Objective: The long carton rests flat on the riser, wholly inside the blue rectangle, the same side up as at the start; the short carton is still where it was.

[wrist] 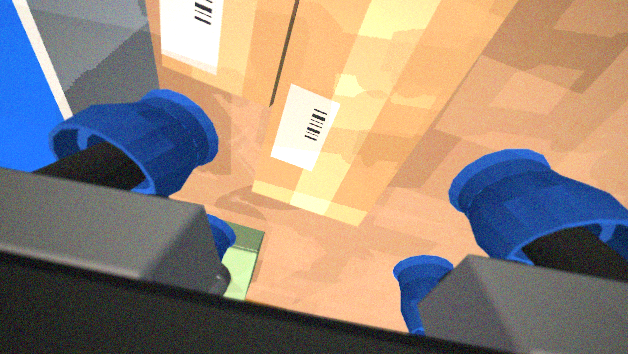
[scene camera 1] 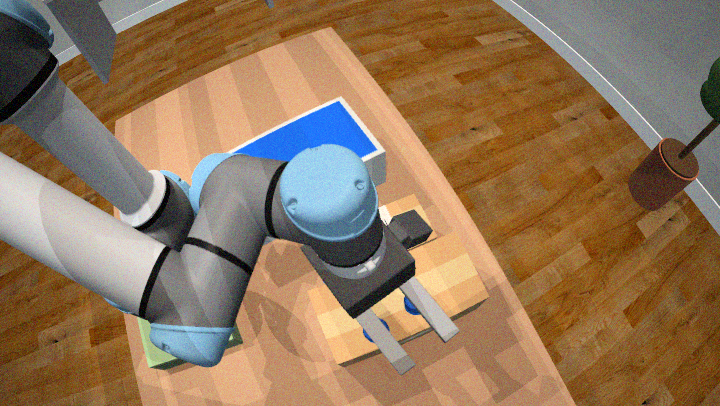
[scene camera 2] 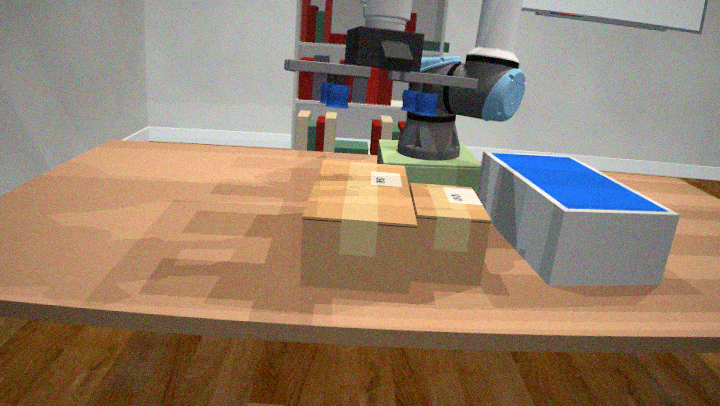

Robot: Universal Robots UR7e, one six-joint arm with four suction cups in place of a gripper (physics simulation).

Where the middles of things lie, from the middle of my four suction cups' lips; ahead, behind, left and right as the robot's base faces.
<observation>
Now: suction cup 50 mm short of the long carton [scene camera 2: 359,227], 20 mm to the left of it and 180 mm above it. The rest, counted from my suction cup: riser with blue rectangle [scene camera 2: 575,226] 10 mm ahead, 350 mm to the left, 170 mm below; short carton [scene camera 2: 453,227] 100 mm ahead, 100 mm to the left, 180 mm below.
</observation>
